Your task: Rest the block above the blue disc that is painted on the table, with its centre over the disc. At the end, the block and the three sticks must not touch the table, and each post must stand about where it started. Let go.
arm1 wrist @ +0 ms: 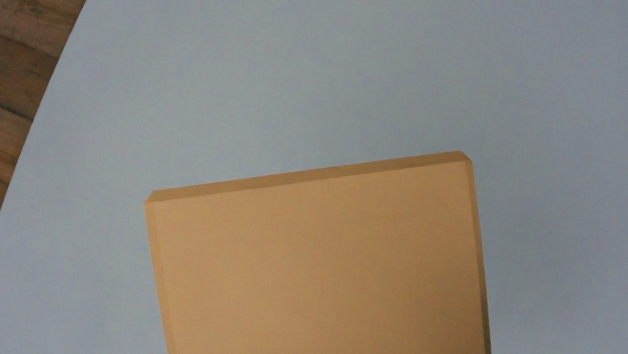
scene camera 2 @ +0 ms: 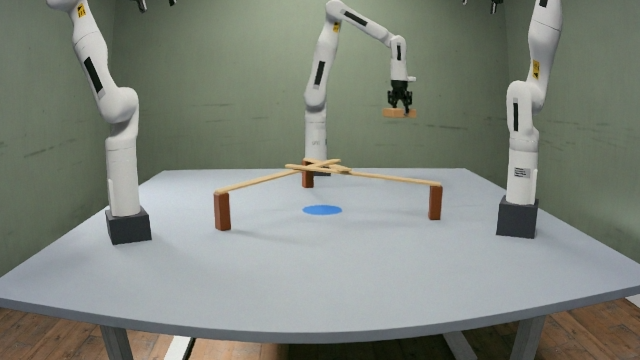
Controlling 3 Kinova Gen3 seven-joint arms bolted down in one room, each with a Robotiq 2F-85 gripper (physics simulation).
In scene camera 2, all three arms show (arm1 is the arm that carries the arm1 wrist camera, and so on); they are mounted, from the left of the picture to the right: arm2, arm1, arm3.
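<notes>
The orange-tan block (arm1 wrist: 320,260) (scene camera 2: 389,113) hangs level in the air, right of the middle and well above the table. Arm1's gripper (scene camera 2: 400,109) is shut on it. Three reddish-brown posts, at left (scene camera 2: 222,211), right (scene camera 2: 435,203) and back (scene camera 2: 307,180), stand upright. The left stick (scene camera 2: 260,181), the right stick (scene camera 2: 390,177) and the back stick (scene camera 2: 311,160) each rest an outer end on a post, and their inner ends cross above the blue disc (scene camera 2: 322,210). Arm2's gripper (scene camera 2: 157,3) and arm3's gripper (scene camera 2: 479,4) show fingertips at the top edge, apart and empty.
The grey table (arm1 wrist: 300,90) (scene camera 2: 320,280) carries arm2's dark base (scene camera 2: 128,227) at left and arm3's dark base (scene camera 2: 517,218) at right. Arm1 stands behind the back post. In the arm1 wrist view, the table's edge and wooden floor (arm1 wrist: 25,65) show at upper left.
</notes>
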